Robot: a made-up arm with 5 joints.
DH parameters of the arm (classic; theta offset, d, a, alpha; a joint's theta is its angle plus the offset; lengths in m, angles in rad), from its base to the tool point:
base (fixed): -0.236 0 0.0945 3.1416
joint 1: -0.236 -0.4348 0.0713 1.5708
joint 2: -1.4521 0 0.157 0
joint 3: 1.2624 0 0.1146 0
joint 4: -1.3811 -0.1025 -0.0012 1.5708
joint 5: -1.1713 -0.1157 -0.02 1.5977
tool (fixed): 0.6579 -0.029 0 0
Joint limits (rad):
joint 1: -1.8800..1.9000
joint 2: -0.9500..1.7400
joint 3: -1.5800..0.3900
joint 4: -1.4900..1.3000
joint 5: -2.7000..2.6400
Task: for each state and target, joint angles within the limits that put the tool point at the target. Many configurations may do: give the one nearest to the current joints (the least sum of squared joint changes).
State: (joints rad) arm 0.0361 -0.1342 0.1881 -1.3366 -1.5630
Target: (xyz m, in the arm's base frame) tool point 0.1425 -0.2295 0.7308
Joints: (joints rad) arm 0.7110 -0.1746 0.1774 -1.3582 -1.6642
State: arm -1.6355 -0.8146 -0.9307 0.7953 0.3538
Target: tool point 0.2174 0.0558 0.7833
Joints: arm -1.0451 -0.3398 -0.9404 0.5947 0.2123
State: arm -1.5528 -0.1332 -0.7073 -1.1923 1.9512
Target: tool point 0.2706 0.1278 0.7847
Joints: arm -1.1369 0.0723 -0.6329 -1.0967 2.0424
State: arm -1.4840 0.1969 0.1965 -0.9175 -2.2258
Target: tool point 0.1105 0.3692 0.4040
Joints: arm -1.8779 0.7619 0.3877 -0.7414 -2.2653
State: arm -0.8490 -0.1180 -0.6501 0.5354 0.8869
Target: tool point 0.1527 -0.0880 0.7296
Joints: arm -0.1232 -0.8235 -0.7005 0.7917 1.1386
